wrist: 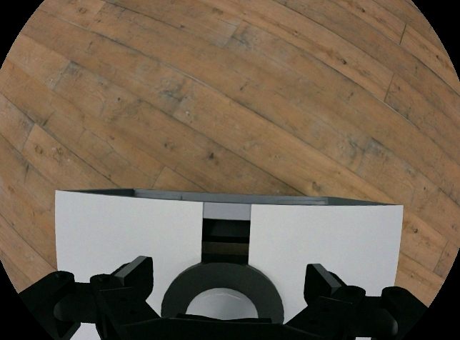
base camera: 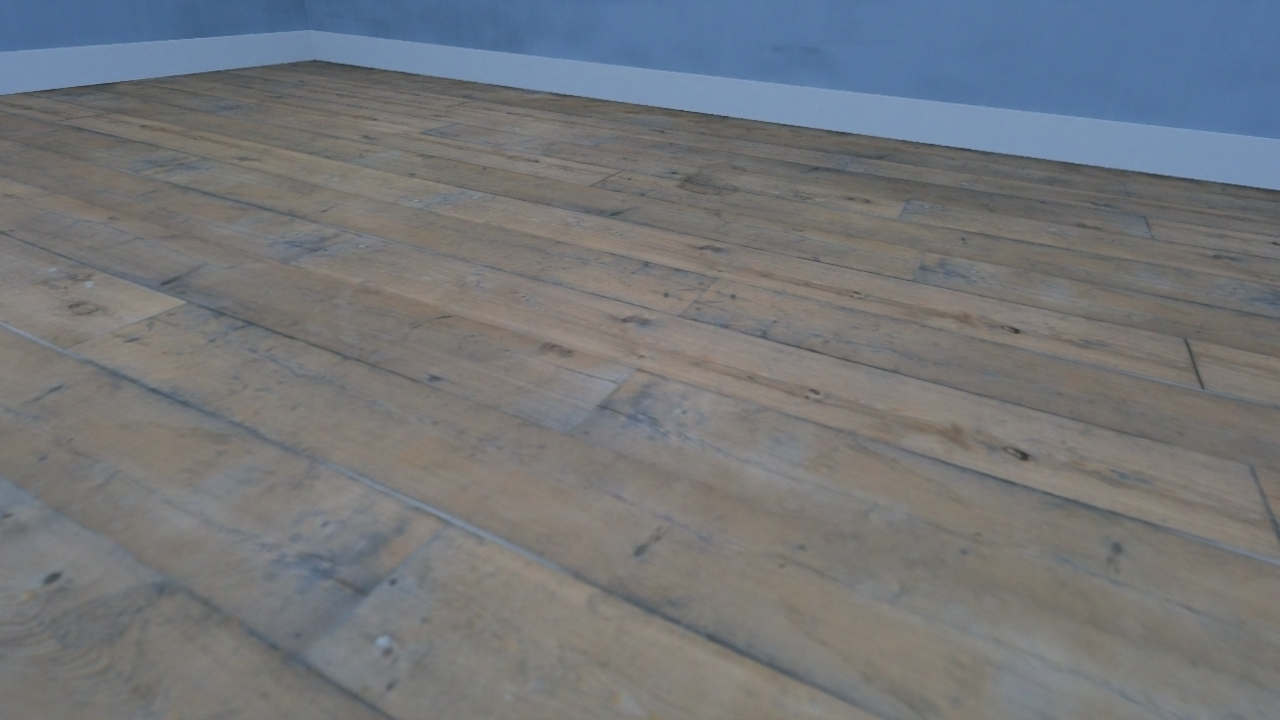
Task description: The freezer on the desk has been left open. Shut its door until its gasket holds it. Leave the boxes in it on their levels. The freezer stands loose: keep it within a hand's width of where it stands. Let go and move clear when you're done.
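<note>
My gripper is open, with its two black fingers wide apart at the bottom of the wrist view and nothing seen between them. It points down over my own white base. The freezer, its door, the boxes and the desk do not show in the base camera view or the wrist view, so how far the door stands open cannot be told.
My white base with a dark slot and a dark round arm mount lies below the gripper. Wooden floor stretches ahead. A blue wall with a pale baseboard stands at the back.
</note>
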